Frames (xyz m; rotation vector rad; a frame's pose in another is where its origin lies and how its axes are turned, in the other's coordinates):
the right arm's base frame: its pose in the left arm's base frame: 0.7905 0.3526 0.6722 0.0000 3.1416 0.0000
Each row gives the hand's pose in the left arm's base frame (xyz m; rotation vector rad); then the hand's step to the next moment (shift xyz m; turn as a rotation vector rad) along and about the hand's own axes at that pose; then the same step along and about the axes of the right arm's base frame.
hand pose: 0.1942 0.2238 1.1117 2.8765 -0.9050 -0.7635
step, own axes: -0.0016 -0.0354 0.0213 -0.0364 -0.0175 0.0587
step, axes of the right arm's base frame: -0.0078 0.0327 0.0241 0.0437 0.0411 0.0384
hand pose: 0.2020 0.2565 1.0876 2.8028 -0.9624 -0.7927
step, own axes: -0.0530 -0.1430 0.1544 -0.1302 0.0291 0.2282
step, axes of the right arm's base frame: 0.0328 0.1604 0.1424 0.2162 0.0753 0.1321
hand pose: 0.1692 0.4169 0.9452 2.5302 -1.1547 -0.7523
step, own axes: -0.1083 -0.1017 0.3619 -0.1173 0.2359 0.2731
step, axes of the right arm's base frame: 0.1965 0.1410 0.3075 0.3632 -0.0699 0.0846
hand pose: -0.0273 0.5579 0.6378 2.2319 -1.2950 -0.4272
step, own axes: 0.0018 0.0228 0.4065 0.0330 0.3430 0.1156
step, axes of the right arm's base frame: 0.2219 -0.1237 0.3181 0.2846 -0.2006 -0.1041
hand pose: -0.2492 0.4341 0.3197 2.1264 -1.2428 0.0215
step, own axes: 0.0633 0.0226 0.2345 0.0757 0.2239 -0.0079
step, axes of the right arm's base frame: 0.0541 -0.1850 0.1496 0.1309 -0.1268 -0.1507
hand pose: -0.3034 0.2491 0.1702 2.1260 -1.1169 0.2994
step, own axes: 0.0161 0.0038 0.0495 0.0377 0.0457 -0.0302
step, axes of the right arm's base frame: -0.0010 -0.0452 0.0260 0.0101 -0.0204 -0.0625
